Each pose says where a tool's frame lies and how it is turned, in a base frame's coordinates. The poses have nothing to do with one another.
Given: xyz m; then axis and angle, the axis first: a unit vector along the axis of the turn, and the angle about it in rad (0 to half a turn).
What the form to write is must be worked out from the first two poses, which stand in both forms.
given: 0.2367, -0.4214, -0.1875, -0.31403, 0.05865, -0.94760, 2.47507
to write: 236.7, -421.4, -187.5, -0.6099, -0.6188, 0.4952, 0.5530, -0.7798, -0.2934
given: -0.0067, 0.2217, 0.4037, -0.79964, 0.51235, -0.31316, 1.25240
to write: -6.7, 221.7, 403.7, 0.7523, -0.5789, -0.3146, 0.0160, 0.4934, -0.8697
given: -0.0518, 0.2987, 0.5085, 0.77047, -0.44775, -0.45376, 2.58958
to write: -51.8, 298.7, 508.5, 0.2476, -0.8767, -0.4125, -0.4008, -0.4803, 0.7802
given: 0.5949, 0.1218, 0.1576, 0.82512, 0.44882, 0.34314, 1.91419
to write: 594.9, 121.8, 157.6, 0.5734, 0.8181, -0.0442, 0.1719, -0.0674, 0.9828
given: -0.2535, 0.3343, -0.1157, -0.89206, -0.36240, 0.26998, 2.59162
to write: -253.5, 334.3, -115.7, 0.6217, 0.7400, -0.2568, 0.4578, -0.6092, -0.6475
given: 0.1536, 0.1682, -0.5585, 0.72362, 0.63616, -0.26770, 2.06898
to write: 153.6, 168.2, -558.5, 0.2960, 0.4451, -0.8451, 0.9155, 0.1203, 0.3840
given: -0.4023, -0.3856, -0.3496, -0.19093, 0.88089, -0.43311, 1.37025
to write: -402.3, -385.6, -349.6, 0.2284, -0.5591, -0.7970, 0.2897, 0.8206, -0.4926
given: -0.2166, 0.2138, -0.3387, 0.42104, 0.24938, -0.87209, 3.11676
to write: -216.6, 213.8, -338.7, -0.6452, 0.1883, -0.7404, 0.2316, -0.8753, -0.4244
